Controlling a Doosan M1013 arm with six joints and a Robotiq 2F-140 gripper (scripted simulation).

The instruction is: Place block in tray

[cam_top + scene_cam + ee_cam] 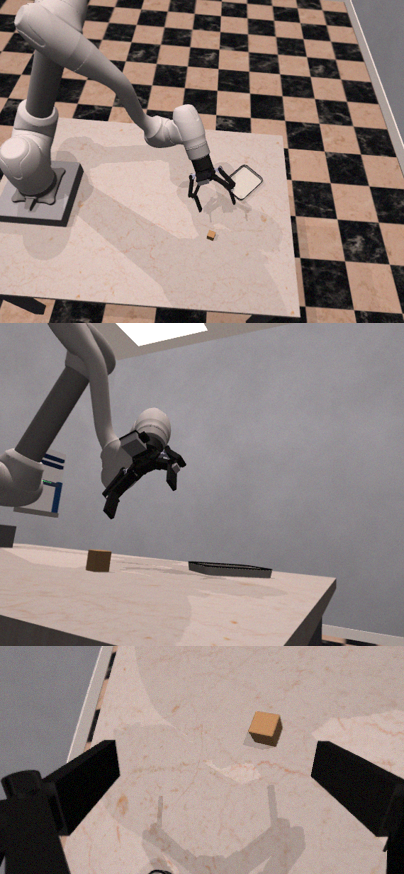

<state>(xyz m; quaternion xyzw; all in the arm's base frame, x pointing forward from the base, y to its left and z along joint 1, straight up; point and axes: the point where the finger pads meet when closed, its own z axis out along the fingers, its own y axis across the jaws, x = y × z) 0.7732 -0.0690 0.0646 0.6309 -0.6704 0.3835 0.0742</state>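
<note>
My gripper is now 1 cm past the block, 8 cm to the left of it and 13 cm above it. From my hand the other things lie so: white tray 13 cm ahead, 20 cm to the left, 13 cm below.
</note>
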